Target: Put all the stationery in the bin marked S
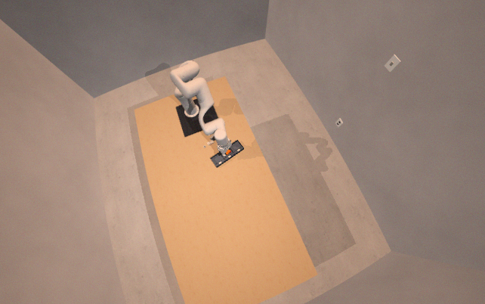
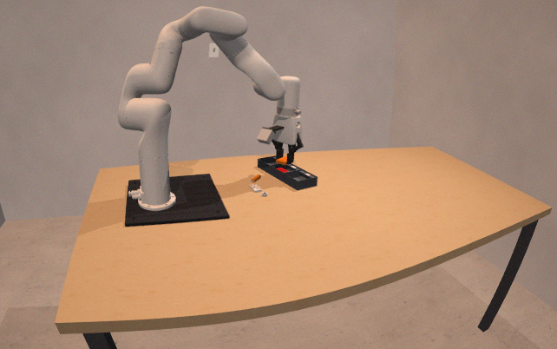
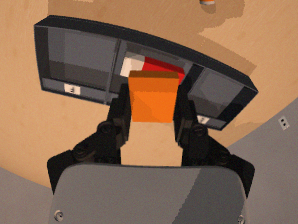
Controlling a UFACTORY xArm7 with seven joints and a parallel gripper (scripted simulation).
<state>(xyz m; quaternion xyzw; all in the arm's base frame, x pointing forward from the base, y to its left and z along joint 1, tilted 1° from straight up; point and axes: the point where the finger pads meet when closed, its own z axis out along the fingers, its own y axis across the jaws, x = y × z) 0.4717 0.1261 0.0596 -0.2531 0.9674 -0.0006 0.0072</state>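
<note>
Right now the dark bin tray is 1 cm ahead of my hand and 6 cm below it. From my hand the other things lie so: orange block 2 cm below; orange stick 11 cm behind, 1 cm to the right, 7 cm below; eraser 1 cm to the right, 6 cm below.
</note>
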